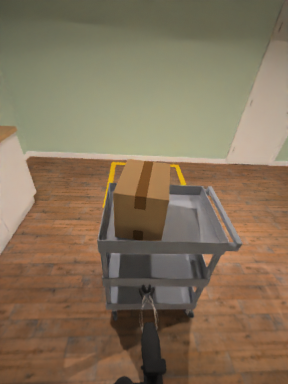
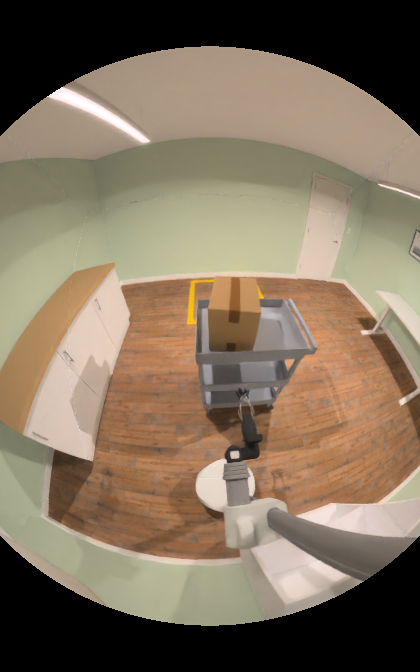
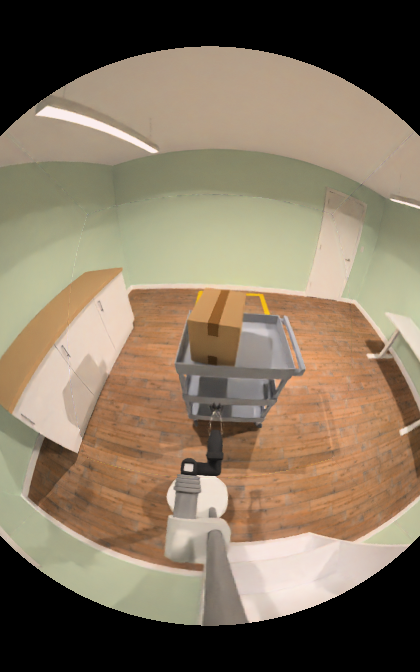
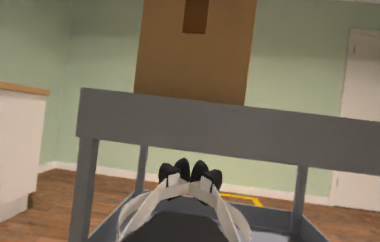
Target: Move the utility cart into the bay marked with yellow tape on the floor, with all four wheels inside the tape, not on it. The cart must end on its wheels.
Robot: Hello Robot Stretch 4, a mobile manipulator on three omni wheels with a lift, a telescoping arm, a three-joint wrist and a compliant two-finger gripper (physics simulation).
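Frame: origin at the robot's base, x back, y right, z up, level; millimetres.
Seen in the pictures: gripper, between the fingertips: (image 1: 146, 284) (image 2: 241, 387) (image 3: 216, 402) (image 4: 190, 172); robot's base, origin of its link: (image 2: 224, 484) (image 3: 198, 496).
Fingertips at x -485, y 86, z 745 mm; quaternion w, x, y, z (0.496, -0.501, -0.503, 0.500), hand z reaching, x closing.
Offsets run from my fingertips to a thing's middle. "spot": to the spot under its first point. Level surfaces: height alone.
The grey three-tier utility cart (image 1: 165, 247) (image 2: 255, 355) (image 3: 240, 371) (image 4: 200, 130) stands upright on its wheels, with its handle @[spot: dx -311, dy +434, dz +86 mm] (image 1: 223, 217) on the right. A brown cardboard box @[dx -367, dy -1, dz +160 mm] (image 1: 127, 215) (image 2: 220, 330) (image 3: 200, 340) (image 4: 195, 60) sits on the left of its top tray. The yellow tape (image 1: 111, 175) (image 2: 190, 302) (image 3: 257, 295) (image 4: 256, 201) lies behind the cart near the wall; the cart and box hide part of it. The two visible near wheels are outside it. My gripper (image 1: 146, 290) (image 2: 242, 393) (image 3: 215, 408) (image 4: 190, 172) is shut and empty, in front of the cart's near side, below its top tray.
A white cabinet (image 1: 12, 190) (image 2: 85, 360) (image 3: 90, 350) with a wooden top stands along the left. A white table @[dz -53 mm] (image 2: 400, 310) (image 3: 406, 327) stands at the right wall. A closed door (image 1: 265, 100) (image 2: 324, 230) is at the back right. White shelving is near the arm.
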